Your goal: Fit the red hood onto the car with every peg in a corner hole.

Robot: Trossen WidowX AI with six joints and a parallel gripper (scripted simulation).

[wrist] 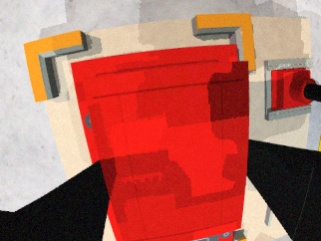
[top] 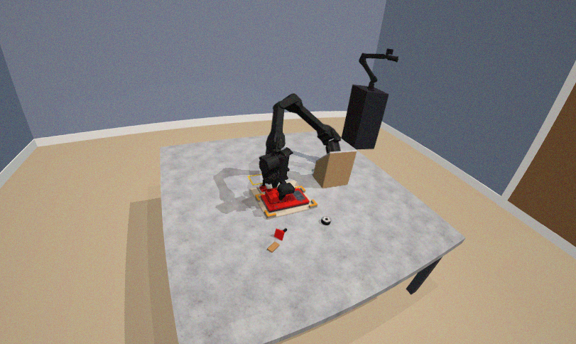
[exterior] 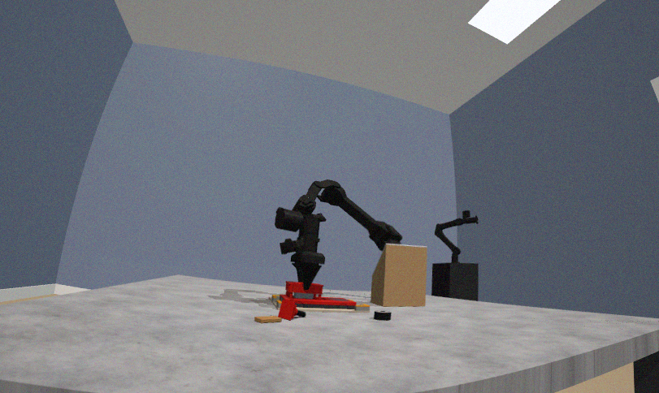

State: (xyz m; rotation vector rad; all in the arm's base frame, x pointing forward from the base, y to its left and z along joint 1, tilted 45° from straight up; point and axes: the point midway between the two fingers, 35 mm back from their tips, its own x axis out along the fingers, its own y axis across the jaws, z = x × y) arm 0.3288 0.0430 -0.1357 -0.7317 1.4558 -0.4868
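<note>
My gripper tip is now 1 cm below the red hood. The rest, counted from my gripper tip: black wheel (18 cm behind, 16 cm to the left, 4 cm below); grey engine block (3 cm below, 1 cm to the left); tan block (25 cm to the left, 8 cm ahead, 5 cm below).
</note>
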